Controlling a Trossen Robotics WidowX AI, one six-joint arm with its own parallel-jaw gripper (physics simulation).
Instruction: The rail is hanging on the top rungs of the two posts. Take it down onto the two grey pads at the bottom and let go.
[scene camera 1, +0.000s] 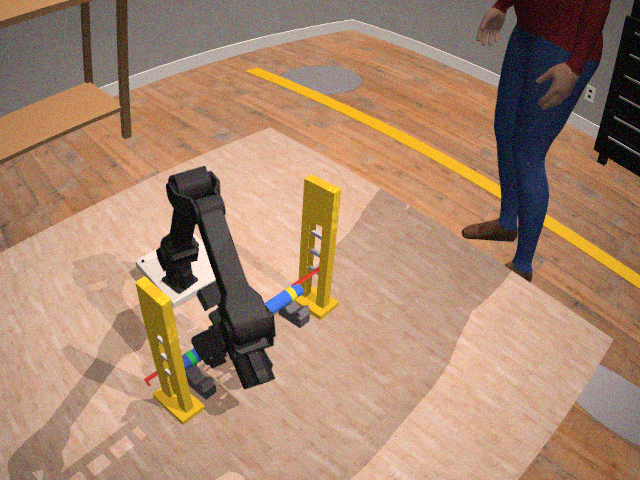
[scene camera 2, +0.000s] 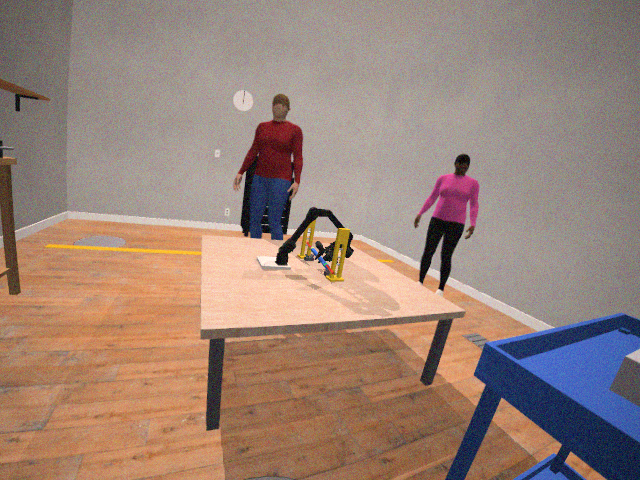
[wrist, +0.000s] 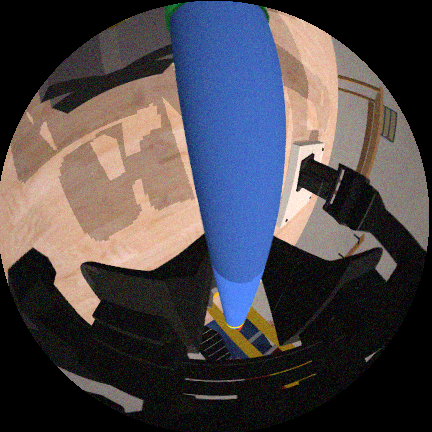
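Pixels of known places: gripper, fingertip midpoint: (scene camera 2: 316, 261); arm's base, link origin: (scene camera 1: 179, 280) (scene camera 2: 281, 263) (wrist: 304, 171).
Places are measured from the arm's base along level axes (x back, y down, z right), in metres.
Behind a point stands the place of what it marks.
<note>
The blue rail (scene camera 1: 278, 302) @[x -0.255, y -0.073, z -0.045 m] (scene camera 2: 318, 256) (wrist: 232, 125), with green and yellow bands and thin red ends, runs low between the two yellow posts (scene camera 1: 155, 304) @[x -0.257, y -0.274, z 0.246 m] (scene camera 1: 321, 204) @[x -0.259, y -0.245, z -0.154 m] (scene camera 2: 343, 234) @[x -0.235, y -0.253, z 0.245 m]. Its red ends reach into the post openings, near the lowest rungs. The grey pads (scene camera 1: 202, 384) @[x -0.264, y -0.025, z 0.185 m] (scene camera 1: 295, 314) @[x -0.264, y -0.014, z -0.087 m] stand under the rail's two ends, at the feet of the posts; I cannot tell whether the rail touches them. One pad (wrist: 117, 45) shows at the upper left in the wrist view. My gripper (scene camera 1: 210, 345) (wrist: 233, 234) @[x -0.214, y -0.029, z 0.047 m] is shut on the rail's middle; scene camera 1 partly hides its fingers.
The arm's white base plate (scene camera 1: 149, 265) @[x 0.091, y -0.002, z 0.021 m] (scene camera 2: 264, 262) @[x 0.100, y -0.003, z -0.016 m] (wrist: 300, 187) @[x -0.021, y -0.005, z -0.025 m] stands beside the posts on the wooden table (scene camera 2: 248, 304) @[x 0.327, y 0.017, z 0.439 m]. A person in red (scene camera 1: 558, 25) (scene camera 2: 279, 149) and one in pink (scene camera 2: 454, 198) stand beyond the table. A blue cart (scene camera 2: 483, 364) stands at the lower right.
</note>
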